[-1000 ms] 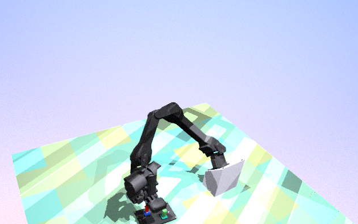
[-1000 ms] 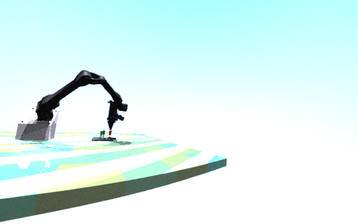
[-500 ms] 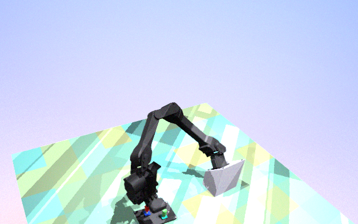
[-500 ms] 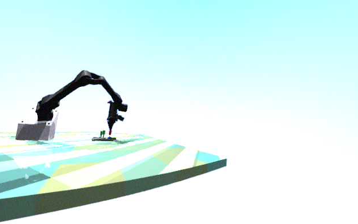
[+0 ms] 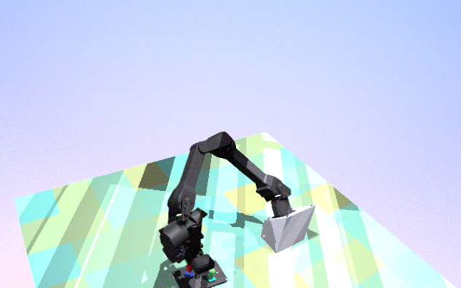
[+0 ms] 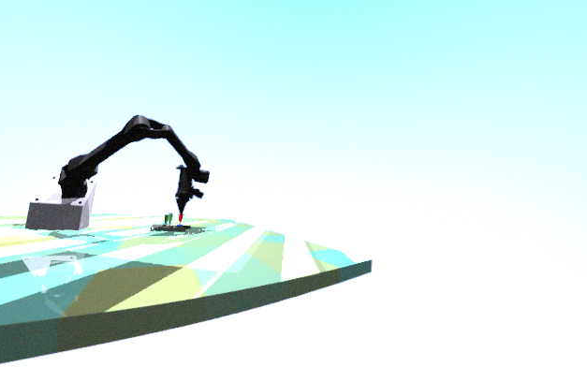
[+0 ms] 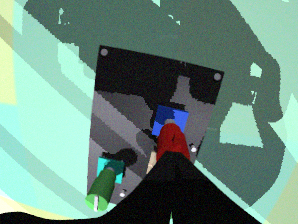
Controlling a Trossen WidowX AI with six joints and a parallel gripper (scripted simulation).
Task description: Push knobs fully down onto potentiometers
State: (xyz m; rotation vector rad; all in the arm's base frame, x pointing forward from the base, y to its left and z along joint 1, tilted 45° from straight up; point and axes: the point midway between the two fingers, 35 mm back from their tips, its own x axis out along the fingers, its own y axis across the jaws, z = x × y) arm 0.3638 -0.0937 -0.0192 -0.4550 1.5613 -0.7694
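My gripper tip is 10 mm above the red knob.
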